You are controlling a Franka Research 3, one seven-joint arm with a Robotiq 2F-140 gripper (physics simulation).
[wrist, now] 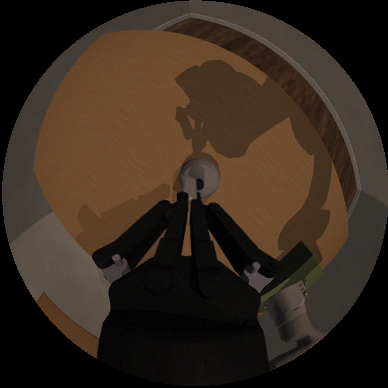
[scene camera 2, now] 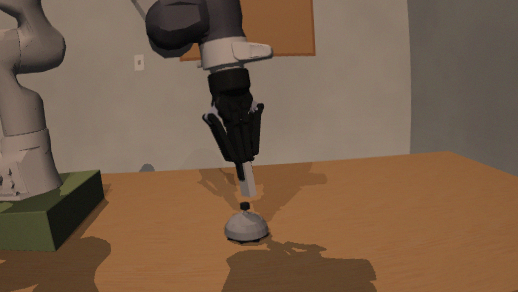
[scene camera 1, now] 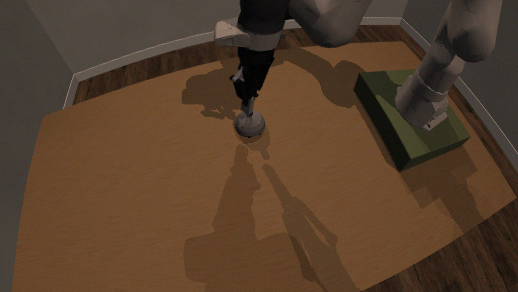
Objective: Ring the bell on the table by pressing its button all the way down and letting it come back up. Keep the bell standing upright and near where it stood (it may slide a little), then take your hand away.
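Note:
The grey domed bell (scene camera 1: 254,128) (scene camera 2: 246,229) (wrist: 211,172) stands upright on the wooden table (scene camera 1: 125,175) (scene camera 2: 425,210) (wrist: 100,110). Its small black button (scene camera 2: 244,205) (wrist: 200,184) is up on top of the dome. My gripper (scene camera 1: 248,106) (scene camera 2: 248,187) (wrist: 189,186) is shut with nothing between the fingers and points down. In the second scene view its pale fingertip is right above the button, slightly to its right, with a small gap between them. In the wrist view the fingertip overlaps the dome, just left of the button. In the first scene view the fingertip hides most of the button.
A green block (scene camera 1: 430,142) (scene camera 2: 25,230) (wrist: 312,275) carries the arm's base (scene camera 1: 419,102) (scene camera 2: 30,160) (wrist: 290,310), well to the side of the bell. Shadows of the arm fall across the table around the bell. Walls stand beyond the table's edges.

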